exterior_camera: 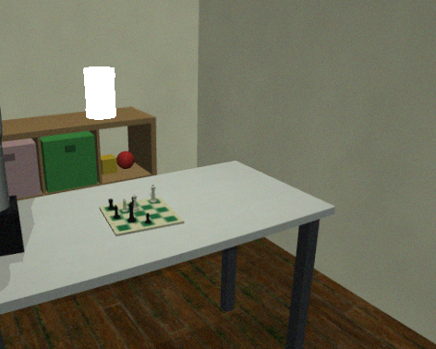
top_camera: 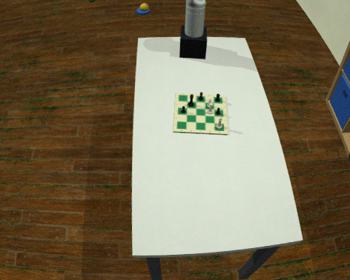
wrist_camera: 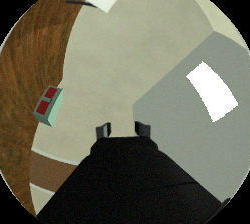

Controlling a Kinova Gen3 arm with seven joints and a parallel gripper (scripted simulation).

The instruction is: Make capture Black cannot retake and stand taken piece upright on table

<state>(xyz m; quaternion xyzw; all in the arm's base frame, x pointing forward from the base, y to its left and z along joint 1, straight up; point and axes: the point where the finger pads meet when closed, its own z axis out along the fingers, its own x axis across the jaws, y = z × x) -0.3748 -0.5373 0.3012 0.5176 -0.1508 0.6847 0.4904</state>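
My hand is 77 cm short of the tall black piece, 50 cm to the right of it and 39 cm above it. The rest, counted from my hand: tall white piece (89 cm ahead, 61 cm to the left, 39 cm below); green-and-cream chessboard (81 cm ahead, 54 cm to the left, 42 cm below).
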